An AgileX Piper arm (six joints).
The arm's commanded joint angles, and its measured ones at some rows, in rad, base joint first. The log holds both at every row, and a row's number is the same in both.
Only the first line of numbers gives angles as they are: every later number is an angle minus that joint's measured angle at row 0.
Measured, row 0:
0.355, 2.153, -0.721, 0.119, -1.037, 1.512
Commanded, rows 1 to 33:
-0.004, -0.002, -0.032, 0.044, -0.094, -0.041
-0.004, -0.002, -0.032, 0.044, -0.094, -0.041
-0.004, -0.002, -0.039, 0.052, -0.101, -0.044
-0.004, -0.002, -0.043, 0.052, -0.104, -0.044
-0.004, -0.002, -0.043, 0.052, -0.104, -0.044
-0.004, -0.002, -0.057, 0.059, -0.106, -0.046
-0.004, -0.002, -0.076, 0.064, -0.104, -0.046
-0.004, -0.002, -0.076, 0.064, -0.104, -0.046
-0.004, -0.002, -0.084, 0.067, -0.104, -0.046
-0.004, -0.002, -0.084, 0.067, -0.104, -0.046
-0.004, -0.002, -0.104, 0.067, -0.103, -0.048
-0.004, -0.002, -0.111, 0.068, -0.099, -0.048
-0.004, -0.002, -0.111, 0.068, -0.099, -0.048
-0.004, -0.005, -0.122, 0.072, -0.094, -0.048
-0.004, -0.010, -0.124, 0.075, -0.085, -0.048
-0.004, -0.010, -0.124, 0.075, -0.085, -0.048
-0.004, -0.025, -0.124, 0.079, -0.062, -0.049
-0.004, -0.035, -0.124, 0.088, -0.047, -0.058
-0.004, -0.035, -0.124, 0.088, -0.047, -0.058
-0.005, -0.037, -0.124, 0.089, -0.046, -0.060
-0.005, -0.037, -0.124, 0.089, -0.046, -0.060
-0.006, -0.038, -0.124, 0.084, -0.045, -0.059
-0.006, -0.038, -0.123, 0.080, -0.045, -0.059
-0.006, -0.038, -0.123, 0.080, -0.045, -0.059
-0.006, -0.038, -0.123, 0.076, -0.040, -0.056
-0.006, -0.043, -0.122, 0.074, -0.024, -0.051
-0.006, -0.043, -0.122, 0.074, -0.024, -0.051
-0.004, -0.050, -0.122, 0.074, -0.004, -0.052
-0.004, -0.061, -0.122, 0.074, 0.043, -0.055
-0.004, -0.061, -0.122, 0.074, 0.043, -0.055
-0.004, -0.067, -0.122, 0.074, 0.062, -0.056
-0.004, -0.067, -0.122, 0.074, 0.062, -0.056
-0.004, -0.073, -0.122, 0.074, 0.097, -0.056
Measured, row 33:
0.010, -0.036, -0.073, 0.078, 0.189, -0.042
